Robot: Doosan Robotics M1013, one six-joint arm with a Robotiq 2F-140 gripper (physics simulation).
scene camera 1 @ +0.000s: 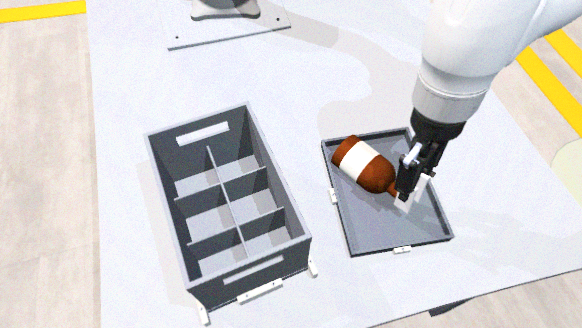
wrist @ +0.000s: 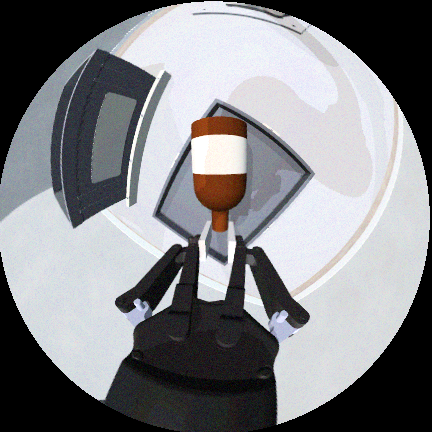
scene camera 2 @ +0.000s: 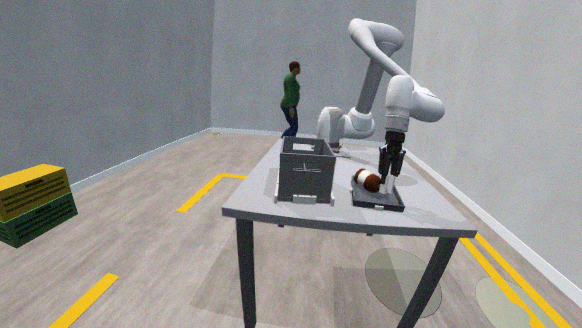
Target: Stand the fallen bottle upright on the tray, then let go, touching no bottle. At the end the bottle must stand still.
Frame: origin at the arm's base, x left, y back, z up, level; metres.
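Seen in the pictures: gripper, fingertip midpoint: (scene camera 1: 406,202) (wrist: 219,228) (scene camera 2: 385,193).
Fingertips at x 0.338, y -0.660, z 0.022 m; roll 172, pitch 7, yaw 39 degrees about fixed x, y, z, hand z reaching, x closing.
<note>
A point is followed by its place in that frame.
The brown bottle (scene camera 1: 359,160) @(x 0.256, y -0.583, z 0.062 m) (scene camera 2: 366,179) @(x 0.258, y -0.611, z 0.047 m) (wrist: 219,155) @(x 0.271, y -0.565, z 0.065 m) with a white label lies on its side on the grey tray (scene camera 1: 380,230) @(x 0.285, y -0.700, z -0.008 m) (scene camera 2: 375,204) @(x 0.300, y -0.739, z 0.005 m) (wrist: 290,175) @(x 0.368, y -0.513, z -0.008 m). In scene camera 1 its base is near the tray's upper left corner and its neck points down to the right. My gripper (scene camera 1: 413,194) @(x 0.338, y -0.660, z 0.022 m) (scene camera 2: 387,185) @(x 0.338, y -0.660, z 0.022 m) (wrist: 219,228) @(x 0.338, y -0.660, z 0.022 m) is partly open, with a narrow gap between its white pads. The pads stand at the neck's end, one to either side of it in the wrist view, with a gap seen on both sides. In scene camera 1 a finger hides part of the neck.
A dark crate with dividers (scene camera 1: 295,257) @(x 0.114, y -0.767, z 0.092 m) (scene camera 2: 307,182) @(x 0.054, y -0.786, z 0.065 m) (wrist: 82,150) @(x 0.101, y -0.646, z 0.124 m) stands left of the tray in the scene views. The robot's base plate (scene camera 1: 230,37) @(x 0.009, y -0.149, z -0.006 m) is at the table's far side. A person in green (scene camera 2: 290,95) is behind the table. Yellow and green boxes (scene camera 2: 37,190) are at the far left.
</note>
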